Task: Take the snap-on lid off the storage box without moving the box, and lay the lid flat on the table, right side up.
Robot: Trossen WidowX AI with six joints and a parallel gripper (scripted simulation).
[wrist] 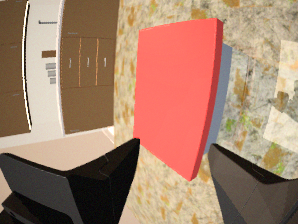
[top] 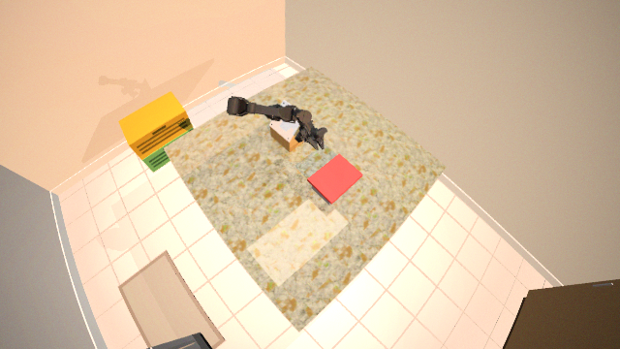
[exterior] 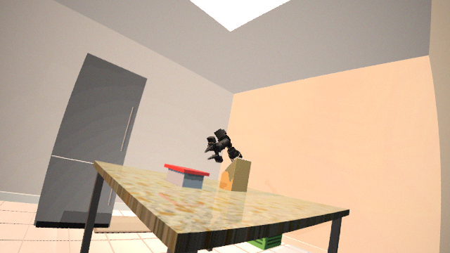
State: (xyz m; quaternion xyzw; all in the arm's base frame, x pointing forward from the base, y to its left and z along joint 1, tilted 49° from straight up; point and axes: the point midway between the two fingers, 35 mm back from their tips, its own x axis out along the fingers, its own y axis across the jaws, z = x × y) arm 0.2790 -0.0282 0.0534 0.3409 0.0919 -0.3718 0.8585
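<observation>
The red lid is 13 cm ahead of my gripper tip, 1 cm to the right of it and 10 cm below it. Also, from my gripper tip: storage box: 13 cm ahead, 1 cm to the right, 15 cm below.
</observation>
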